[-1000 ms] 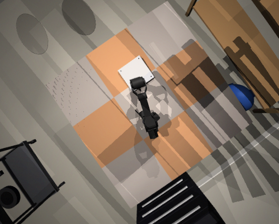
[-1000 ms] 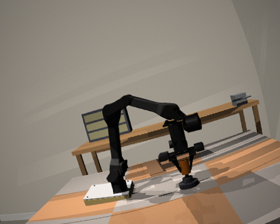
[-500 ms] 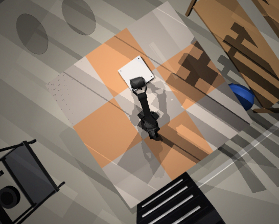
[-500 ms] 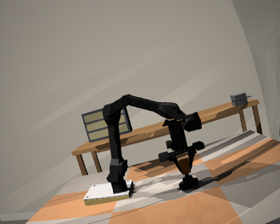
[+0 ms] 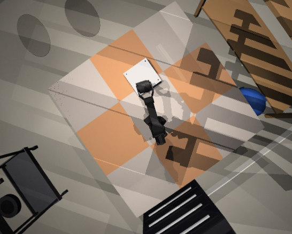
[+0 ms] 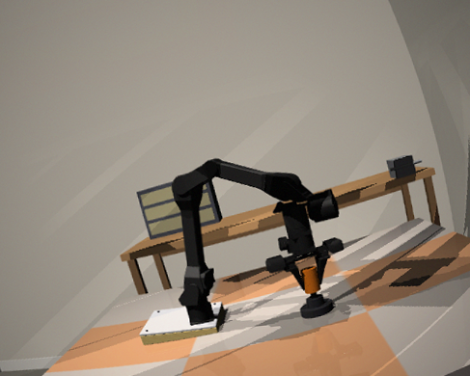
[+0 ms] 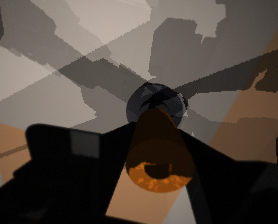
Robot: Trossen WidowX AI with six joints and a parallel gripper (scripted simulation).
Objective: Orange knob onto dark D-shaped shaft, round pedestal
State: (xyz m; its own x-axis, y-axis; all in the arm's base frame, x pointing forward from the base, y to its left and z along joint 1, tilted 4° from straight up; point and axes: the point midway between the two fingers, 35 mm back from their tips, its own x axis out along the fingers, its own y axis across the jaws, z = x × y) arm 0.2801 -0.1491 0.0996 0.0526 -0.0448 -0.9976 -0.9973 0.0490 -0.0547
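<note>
Right now my gripper tip is 2 cm below the orange knob. The rest, counted from my gripper tip: round dark pedestal: 4 cm below.
</note>
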